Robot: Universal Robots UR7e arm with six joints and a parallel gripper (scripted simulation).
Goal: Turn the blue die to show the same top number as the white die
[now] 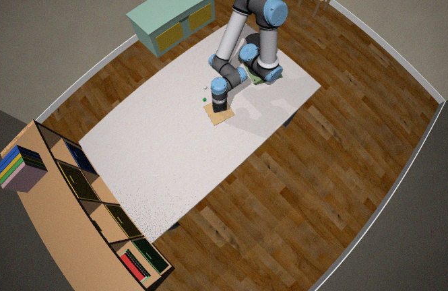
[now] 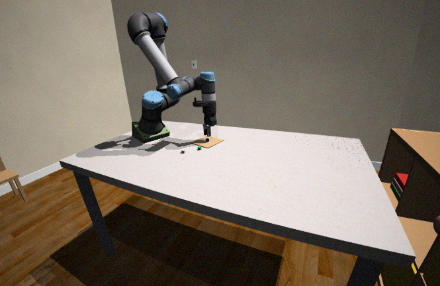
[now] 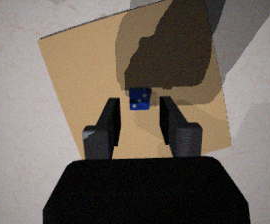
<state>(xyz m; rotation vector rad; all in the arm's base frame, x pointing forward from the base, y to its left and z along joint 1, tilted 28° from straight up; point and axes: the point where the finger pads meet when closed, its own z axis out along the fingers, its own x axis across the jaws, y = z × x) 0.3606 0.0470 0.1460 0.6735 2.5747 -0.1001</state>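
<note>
Now: the blue die 4 cm below my hand. From my hand the other things lie so: green die (12 cm to the right, 5 cm below, 1 cm ahead); white die (18 cm to the right, 6 cm behind, 5 cm below); tan mat (5 cm below).
</note>
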